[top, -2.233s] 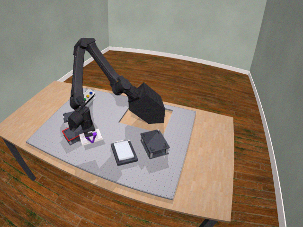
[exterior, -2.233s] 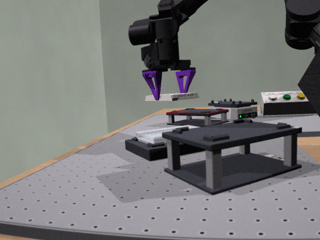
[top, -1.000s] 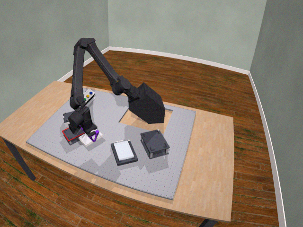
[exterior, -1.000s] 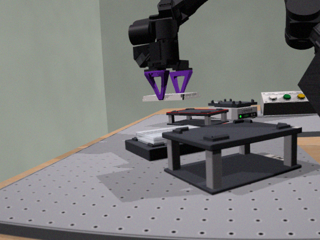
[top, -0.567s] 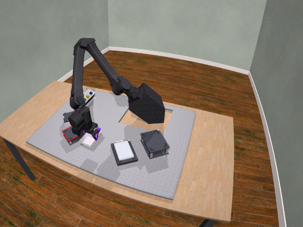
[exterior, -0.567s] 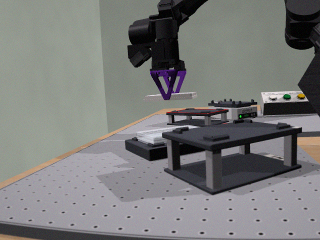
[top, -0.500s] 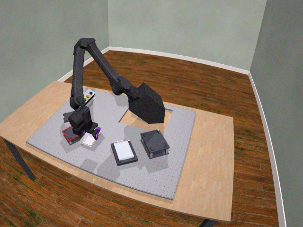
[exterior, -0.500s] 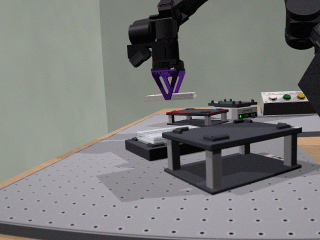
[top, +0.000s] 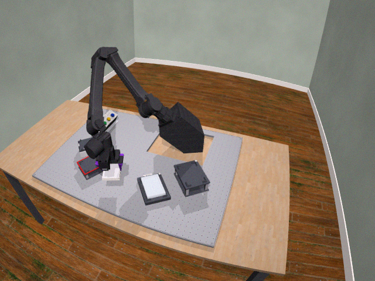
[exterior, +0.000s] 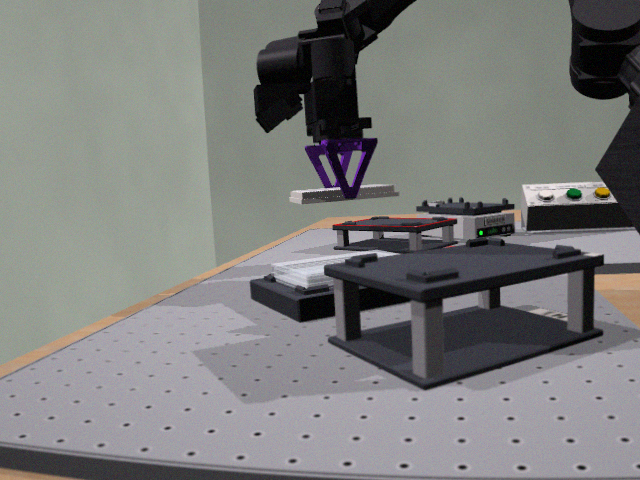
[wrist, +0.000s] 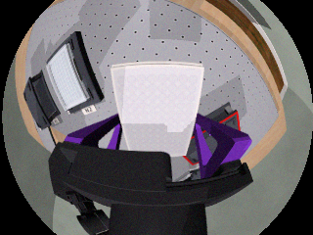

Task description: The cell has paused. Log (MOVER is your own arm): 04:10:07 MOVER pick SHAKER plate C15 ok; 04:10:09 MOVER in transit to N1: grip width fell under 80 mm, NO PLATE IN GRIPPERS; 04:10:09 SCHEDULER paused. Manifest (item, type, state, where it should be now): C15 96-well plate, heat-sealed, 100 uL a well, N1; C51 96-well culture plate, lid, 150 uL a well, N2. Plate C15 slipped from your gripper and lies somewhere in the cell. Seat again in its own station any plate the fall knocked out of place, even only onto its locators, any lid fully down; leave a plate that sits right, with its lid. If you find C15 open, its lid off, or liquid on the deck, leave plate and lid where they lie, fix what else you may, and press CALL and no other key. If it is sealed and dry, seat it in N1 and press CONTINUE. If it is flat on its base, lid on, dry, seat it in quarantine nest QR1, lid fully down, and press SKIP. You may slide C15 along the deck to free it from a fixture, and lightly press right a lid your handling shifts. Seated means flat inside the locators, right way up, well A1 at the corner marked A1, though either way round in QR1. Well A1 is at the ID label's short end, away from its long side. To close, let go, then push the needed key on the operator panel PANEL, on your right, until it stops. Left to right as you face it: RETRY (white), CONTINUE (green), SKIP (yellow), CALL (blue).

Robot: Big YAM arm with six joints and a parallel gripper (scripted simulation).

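The white plate is right at my hand. From my hand the other things lie so: red-edged nest 170 mm to the right, 70 mm behind, 60 mm below; clear lid 200 mm to the left, 70 mm below, 20 mm behind; white key 340 mm behind, 260 mm to the right, 30 mm below.
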